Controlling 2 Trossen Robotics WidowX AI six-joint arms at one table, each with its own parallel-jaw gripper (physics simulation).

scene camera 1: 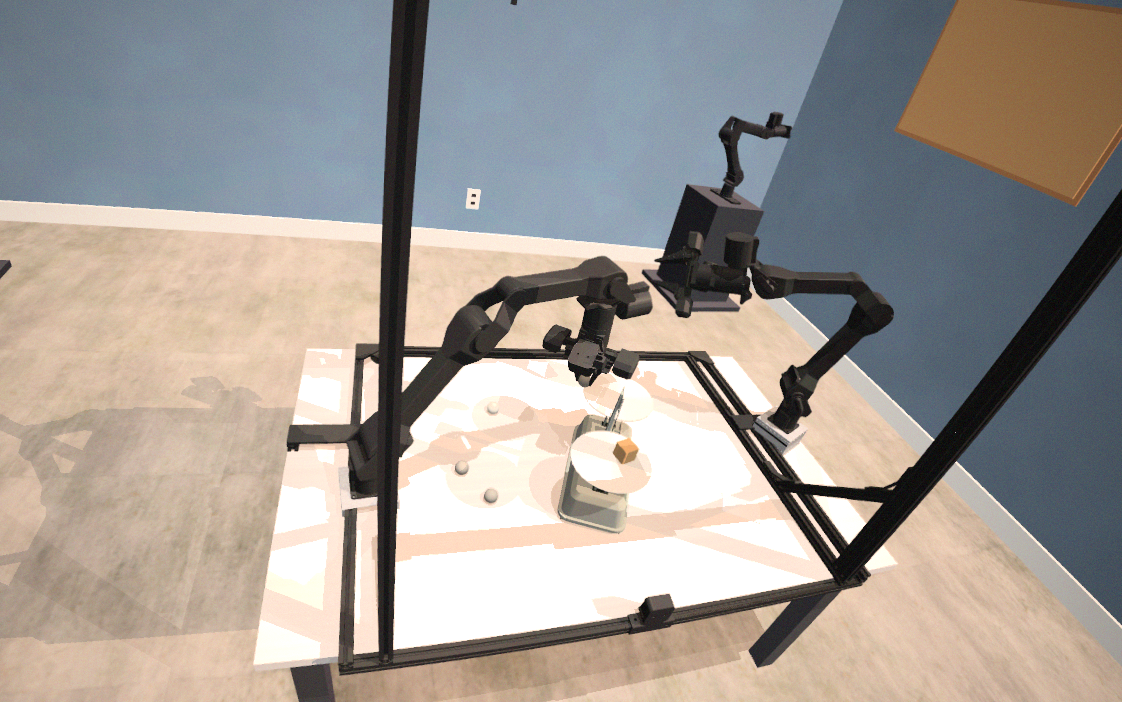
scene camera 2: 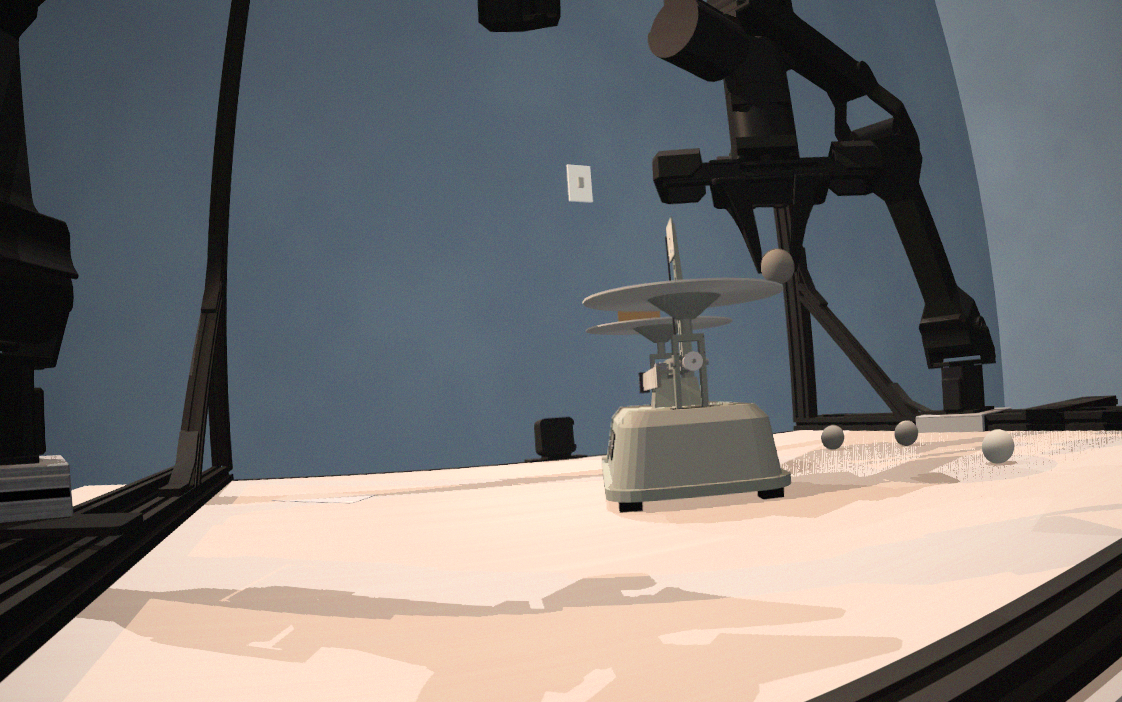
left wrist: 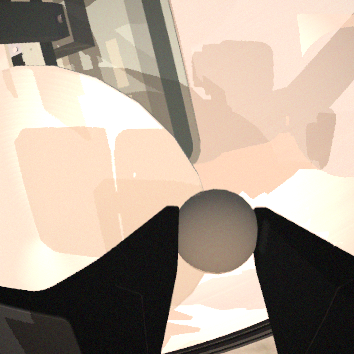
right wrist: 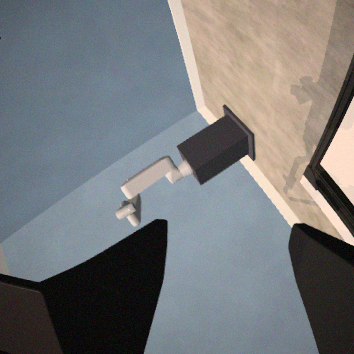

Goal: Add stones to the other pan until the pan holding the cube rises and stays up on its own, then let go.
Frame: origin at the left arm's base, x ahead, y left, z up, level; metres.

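Where they show: left gripper, between the fingertips: (scene camera 1: 584, 382) (scene camera 2: 777, 271) (left wrist: 215, 218); right gripper, between the fingertips: (scene camera 1: 652, 270) (right wrist: 230, 233); left arm's base, origin of its link: (scene camera 1: 368, 483) (scene camera 2: 964, 411); right arm's base, origin of its link: (scene camera 1: 783, 422).
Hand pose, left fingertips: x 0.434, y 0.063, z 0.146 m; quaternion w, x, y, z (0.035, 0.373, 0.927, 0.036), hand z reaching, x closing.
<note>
Things, the pixels of their top centre, and the offset from my left fingertips. "spot": a spot on its surface instead.
- orange cube, centre of its top: (scene camera 2: 637, 295) (scene camera 1: 628, 445) 0.194 m right, 0.001 m ahead, 0.011 m up
- pan, centre of its top: (scene camera 2: 659, 325) (scene camera 1: 611, 460) 0.197 m right, 0.026 m back, 0.019 m down
- scale's upright pointer, a spot on its surface: (scene camera 2: 671, 248) (scene camera 1: 620, 401) spot: 0.108 m right, 0.020 m ahead, 0.040 m up
My left gripper (scene camera 1: 584, 378) (scene camera 2: 776, 263) (left wrist: 215, 218) is shut on a grey round stone, held at the rim of the pan without the cube (scene camera 2: 686, 291) (left wrist: 60, 200); whether they touch is unclear. No stone shows on the visible part of that pan. The orange cube (scene camera 1: 625, 450) (scene camera 2: 638, 314) sits on the other pan (scene camera 1: 595, 473) (scene camera 2: 703, 322), which appears lower in scene camera 2. The scale's base (scene camera 1: 591, 506) (scene camera 2: 695, 455) stands on the table. Three stones (scene camera 1: 493, 408) (scene camera 1: 461, 467) (scene camera 1: 490, 495) lie on the table. My right gripper (right wrist: 230, 233) is partly open and empty, away from the scale.
The scale's upright pointer (scene camera 1: 615, 410) (scene camera 2: 671, 248) stands between the pans, near the left gripper. Black frame rails (scene camera 1: 529, 648) edge the table, with a tall post (scene camera 1: 398, 248) at the left of scene camera 1. Another arm stands on a dark pedestal (scene camera 1: 713, 235) (right wrist: 215, 150) beyond the table.
</note>
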